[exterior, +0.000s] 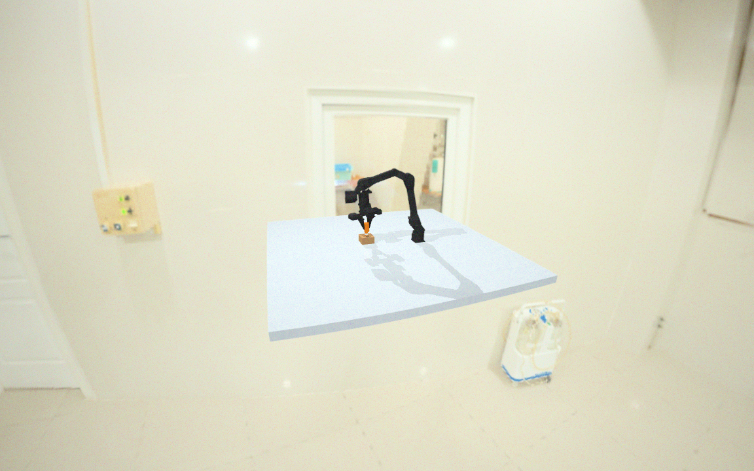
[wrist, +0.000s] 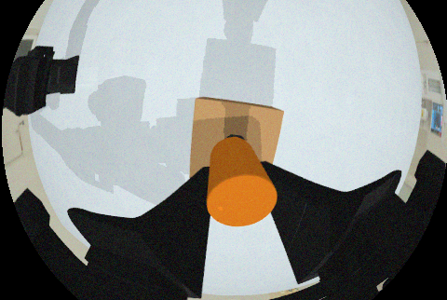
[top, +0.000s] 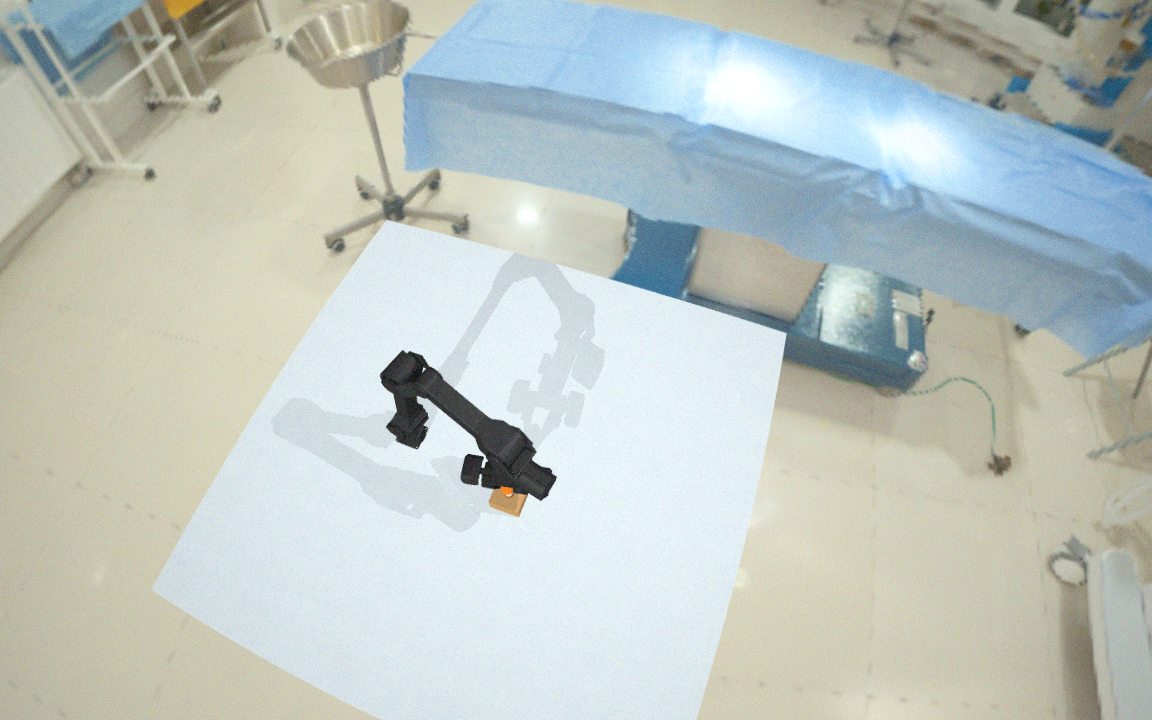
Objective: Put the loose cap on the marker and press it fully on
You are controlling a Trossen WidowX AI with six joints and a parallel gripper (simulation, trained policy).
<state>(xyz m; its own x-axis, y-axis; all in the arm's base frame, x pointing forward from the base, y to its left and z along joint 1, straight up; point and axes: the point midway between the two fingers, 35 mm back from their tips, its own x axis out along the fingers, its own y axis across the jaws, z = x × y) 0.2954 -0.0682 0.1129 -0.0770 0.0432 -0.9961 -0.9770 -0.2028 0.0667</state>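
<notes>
Right now my gripper tip is 1 cm below the orange cap. From my gripper tip the other things lie so: tan holder block 6 cm below.
</notes>
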